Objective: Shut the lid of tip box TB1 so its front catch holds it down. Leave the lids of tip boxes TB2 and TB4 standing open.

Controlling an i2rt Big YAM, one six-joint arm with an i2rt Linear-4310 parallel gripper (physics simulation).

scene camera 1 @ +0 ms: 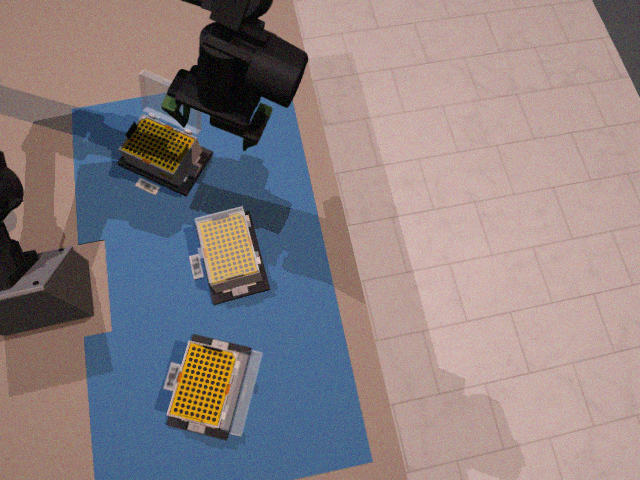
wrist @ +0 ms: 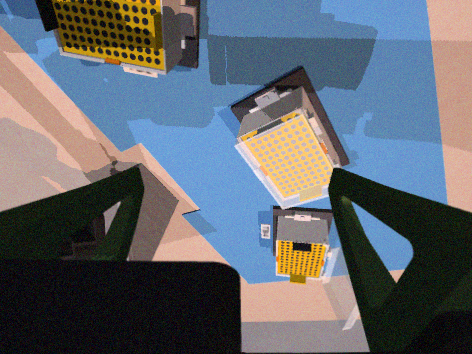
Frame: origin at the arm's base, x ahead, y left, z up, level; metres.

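Where they show: gripper, fingertip midpoint: (scene camera 1: 215, 135) (wrist: 236, 178); arm's base, link origin: (scene camera 1: 0, 277) (wrist: 91, 252).
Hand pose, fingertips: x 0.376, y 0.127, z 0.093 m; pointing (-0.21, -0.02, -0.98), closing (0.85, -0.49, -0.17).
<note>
Things, the pixels of their top centre, and the offset from my fingertips. Level surfaces: height alone.
- Tip box TB1, top centre: (wrist: 282, 173) (scene camera 1: 219, 245) dz -0.147, dx -0.034, dy -0.121 m
- Tip box TB2, top centre: (wrist: 95, 24) (scene camera 1: 155, 139) dz -0.150, dx -0.122, dy +0.106 m
- Tip box TB4, top centre: (scene camera 1: 201, 382) (wrist: 299, 268) dz -0.150, dx -0.094, dy -0.340 m
- blue mat, surface height: dz -0.225 m
- tan table, surface height: dz -0.227 m
Tip box TB1 (scene camera 1: 232, 250) (wrist: 290, 157) stands mid-mat; its clear lid lies down over the yellow tip rack. Whether its front catch has hold is too small to tell. Tip box TB2 (scene camera 1: 160, 147) (wrist: 107, 30) stands at the upper left in both views, its clear lid (scene camera 1: 152, 83) upright behind it in the scene view. Tip box TB4 (scene camera 1: 204, 384) (wrist: 301, 257) is lowest in the scene view, its clear lid (scene camera 1: 249, 395) (wrist: 341, 280) standing open. My gripper (scene camera 1: 214, 135) (wrist: 236, 178) is open and empty, raised beside TB2 and apart from TB1.
A blue mat (scene camera 1: 310, 392) (wrist: 405, 185) lies under the boxes on a tan table (scene camera 1: 46, 428). A grey wedge-shaped block (scene camera 1: 56, 299) (wrist: 155, 215) stands at the left edge of the mat. Pale tiled floor (scene camera 1: 496, 232) lies beyond the table's right edge.
</note>
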